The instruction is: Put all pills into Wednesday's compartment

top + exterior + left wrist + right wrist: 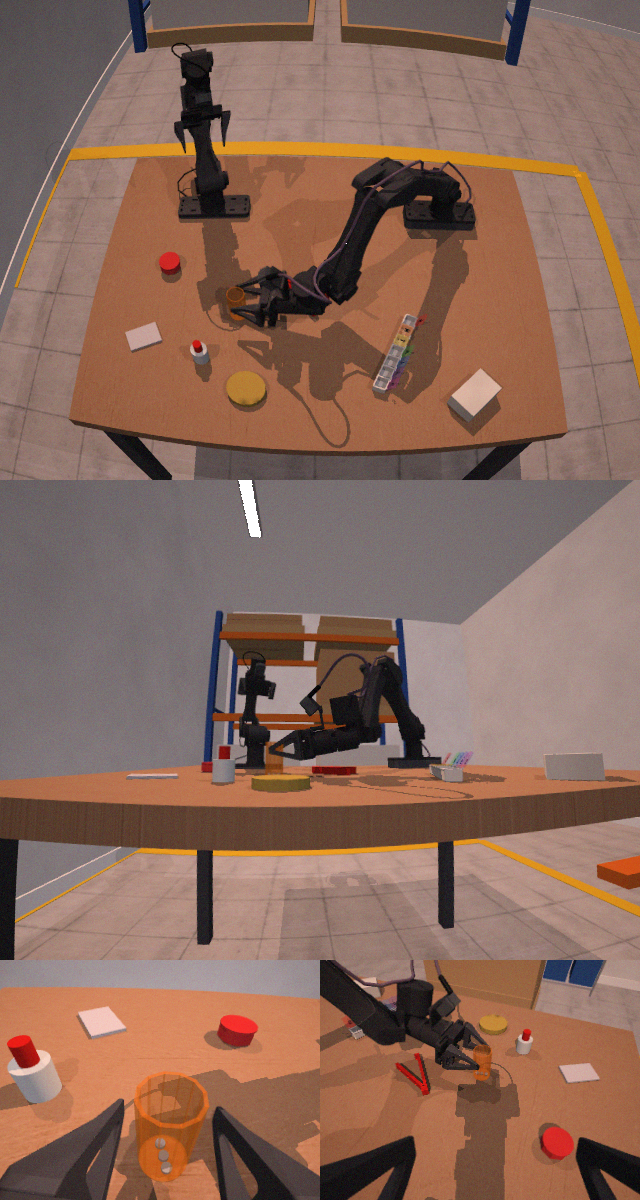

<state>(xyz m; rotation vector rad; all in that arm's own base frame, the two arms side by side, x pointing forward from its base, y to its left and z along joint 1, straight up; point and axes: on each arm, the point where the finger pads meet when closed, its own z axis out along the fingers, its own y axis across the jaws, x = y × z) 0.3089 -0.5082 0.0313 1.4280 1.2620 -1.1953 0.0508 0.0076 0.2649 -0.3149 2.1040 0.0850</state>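
Right now the orange vial is 40 mm below my left hand. Also, from my left hand: red puck: 120 mm behind, 200 mm to the right, 50 mm below; yellow disc: 210 mm ahead, 40 mm to the left, 50 mm below; red-capped bottle: 130 mm ahead, 80 mm to the right, 20 mm below.
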